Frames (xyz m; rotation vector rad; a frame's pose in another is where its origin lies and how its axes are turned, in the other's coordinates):
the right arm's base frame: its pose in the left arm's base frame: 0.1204 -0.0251 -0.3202 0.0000 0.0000 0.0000
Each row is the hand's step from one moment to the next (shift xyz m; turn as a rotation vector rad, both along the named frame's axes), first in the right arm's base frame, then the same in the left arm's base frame.
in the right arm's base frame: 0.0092 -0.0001 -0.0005 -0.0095 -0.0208 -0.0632
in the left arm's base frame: 0.0092 -0.0001 -0.0005 -0.0095 -0.0208 -0.0632
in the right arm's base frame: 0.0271 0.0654 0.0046 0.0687 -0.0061 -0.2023
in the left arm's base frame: 0.0271 0.0654 0.0046 0.0687 -0.0061 -0.2023
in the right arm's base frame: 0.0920 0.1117 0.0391 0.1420 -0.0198 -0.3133
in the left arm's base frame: 0.0920 0.1117 0.0391 0.1420 -0.0198 -0.3133
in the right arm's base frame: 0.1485 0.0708 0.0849 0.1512 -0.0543 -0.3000
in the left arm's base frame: 0.1485 0.0708 0.0849 0.1512 -0.0543 -0.3000
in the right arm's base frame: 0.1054 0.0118 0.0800 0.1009 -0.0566 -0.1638
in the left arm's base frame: 0.1054 0.0118 0.0800 0.1009 -0.0566 -0.1638
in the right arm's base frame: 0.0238 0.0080 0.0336 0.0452 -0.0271 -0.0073
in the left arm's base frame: 0.0238 0.0080 0.0336 0.0452 -0.0271 -0.0073
